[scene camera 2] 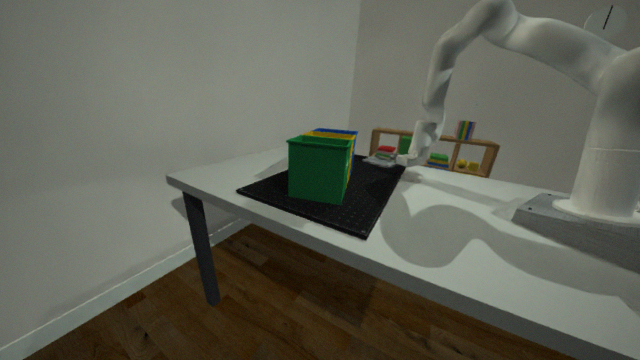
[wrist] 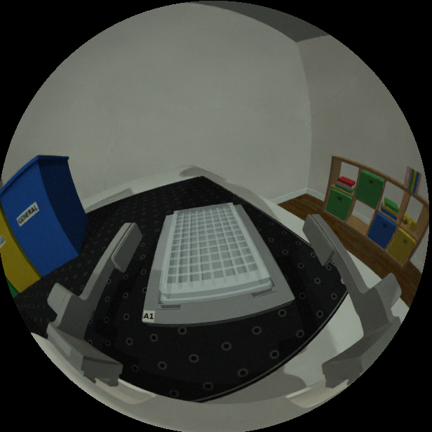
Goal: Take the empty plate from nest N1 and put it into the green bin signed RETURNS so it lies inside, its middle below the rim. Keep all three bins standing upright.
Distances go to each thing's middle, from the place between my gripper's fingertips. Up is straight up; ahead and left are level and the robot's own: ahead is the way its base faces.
Labels:
The clear gridded plate (wrist: 209, 254) is 3 cm below my hand and 2 cm ahead of it. Also, from my hand: green bin (scene camera 2: 317, 166): 55 cm to the left, 15 cm ahead, 4 cm above; then grey nest (wrist: 224, 310): 4 cm below, 2 cm ahead.

